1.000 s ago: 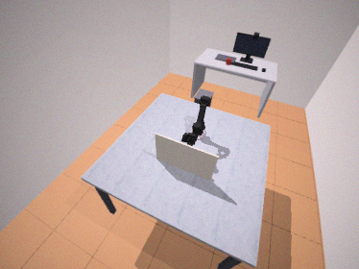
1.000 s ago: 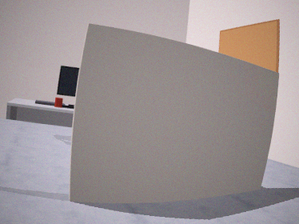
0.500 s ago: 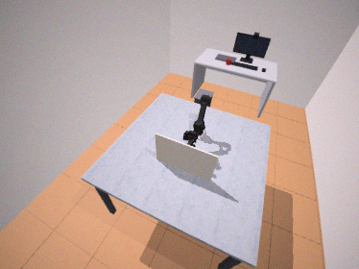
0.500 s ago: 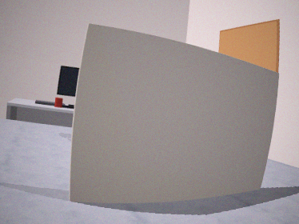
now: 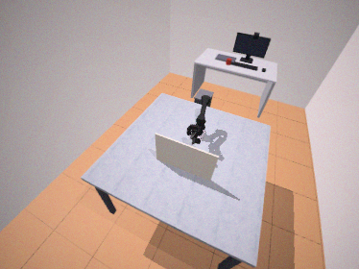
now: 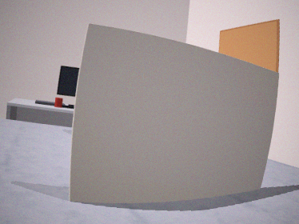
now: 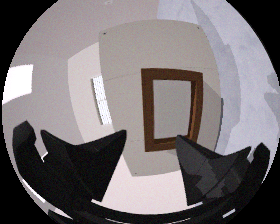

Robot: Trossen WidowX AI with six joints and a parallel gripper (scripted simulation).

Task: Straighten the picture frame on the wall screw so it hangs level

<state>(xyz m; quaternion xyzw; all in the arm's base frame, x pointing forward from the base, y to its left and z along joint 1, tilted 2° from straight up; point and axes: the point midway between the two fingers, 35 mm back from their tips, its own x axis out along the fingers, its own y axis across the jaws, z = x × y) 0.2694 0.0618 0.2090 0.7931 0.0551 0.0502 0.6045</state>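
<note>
Right now my gripper tip is 10 cm short of the brown wooden picture frame, 5 cm above it and 2 cm to the right of it. Also, from my gripper tip: wall panel 11 cm ahead, 6 cm below, 1 cm to the left.
</note>
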